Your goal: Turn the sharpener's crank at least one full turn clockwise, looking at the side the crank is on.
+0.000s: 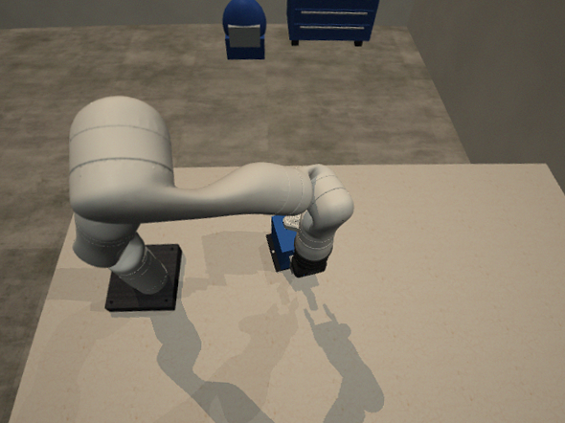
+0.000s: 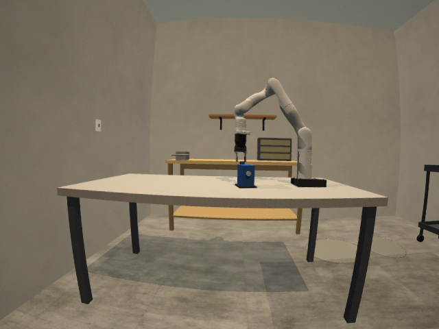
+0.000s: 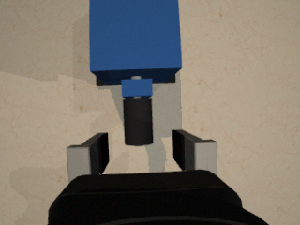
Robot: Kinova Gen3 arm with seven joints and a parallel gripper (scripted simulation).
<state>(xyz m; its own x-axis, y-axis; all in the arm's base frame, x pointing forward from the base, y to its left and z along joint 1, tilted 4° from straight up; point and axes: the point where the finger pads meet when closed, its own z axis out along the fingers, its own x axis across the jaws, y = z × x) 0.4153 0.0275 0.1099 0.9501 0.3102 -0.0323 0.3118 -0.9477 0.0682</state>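
Now: hand 1 cm past the black handle, 2 cm to the right of it and 2 cm above it.
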